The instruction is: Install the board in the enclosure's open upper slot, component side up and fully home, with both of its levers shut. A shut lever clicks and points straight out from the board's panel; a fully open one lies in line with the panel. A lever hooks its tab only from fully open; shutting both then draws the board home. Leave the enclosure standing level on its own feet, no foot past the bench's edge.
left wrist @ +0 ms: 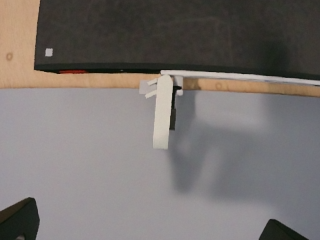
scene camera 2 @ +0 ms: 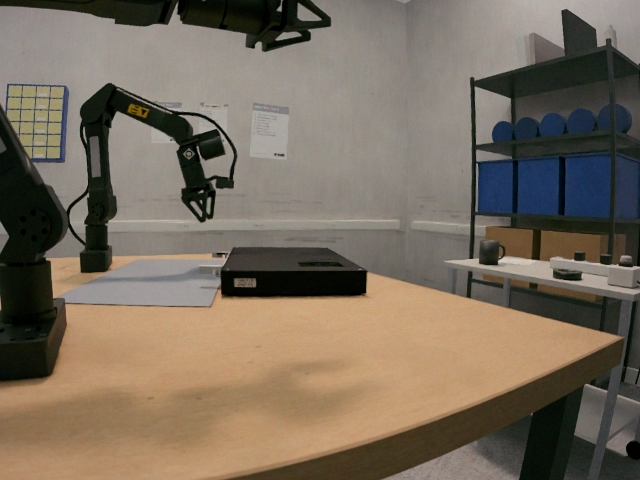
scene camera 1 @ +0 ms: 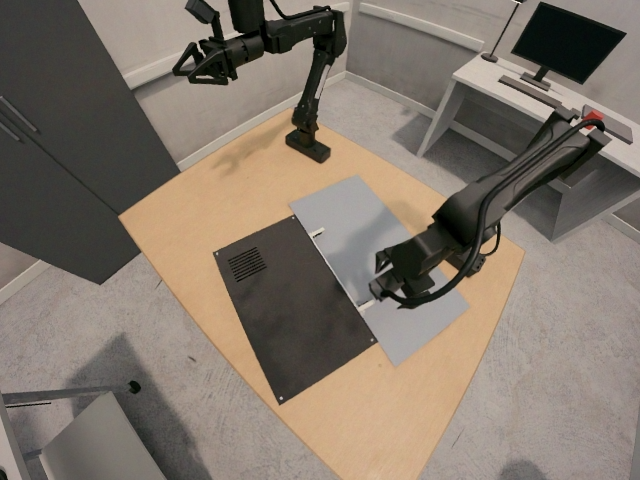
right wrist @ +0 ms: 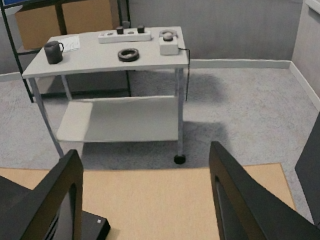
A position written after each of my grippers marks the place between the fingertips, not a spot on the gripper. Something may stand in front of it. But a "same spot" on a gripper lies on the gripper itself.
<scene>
My right gripper shows in scene camera 2 (320,29), in scene camera 1 and in the right wrist view; in the left wrist view it is out of frame. One and the same spot on my right gripper: (right wrist: 232,185) is (scene camera 1: 182,58).
</scene>
